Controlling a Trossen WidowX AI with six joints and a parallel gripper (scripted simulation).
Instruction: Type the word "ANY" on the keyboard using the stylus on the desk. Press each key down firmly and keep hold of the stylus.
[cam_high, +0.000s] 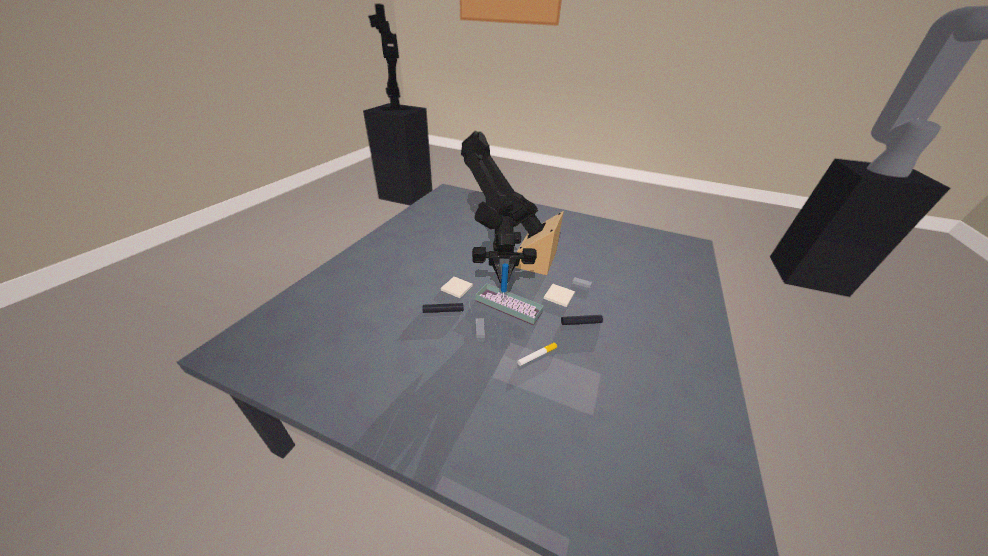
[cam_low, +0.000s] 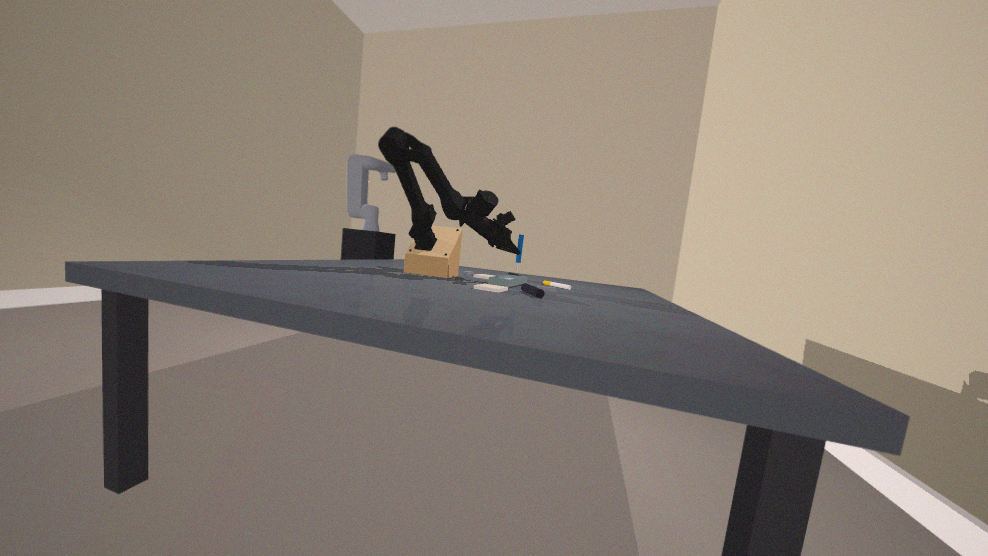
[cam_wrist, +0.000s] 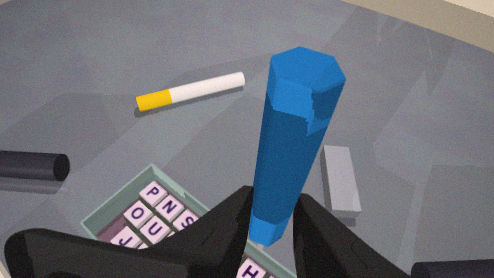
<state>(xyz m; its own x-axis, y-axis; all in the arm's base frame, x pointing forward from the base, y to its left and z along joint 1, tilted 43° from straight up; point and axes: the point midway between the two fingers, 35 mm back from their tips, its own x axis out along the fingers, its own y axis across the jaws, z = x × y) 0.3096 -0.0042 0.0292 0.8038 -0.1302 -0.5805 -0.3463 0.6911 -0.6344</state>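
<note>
Now: the H key 1 cm behind my gripper tip and 10 cm below it. Also, from my gripper tip: yellow marker: 12 cm ahead, 15 cm to the left, 10 cm below; blue hexagonal stylus: 2 cm below; n key: 1 cm ahead, 8 cm to the left, 10 cm below.
</note>
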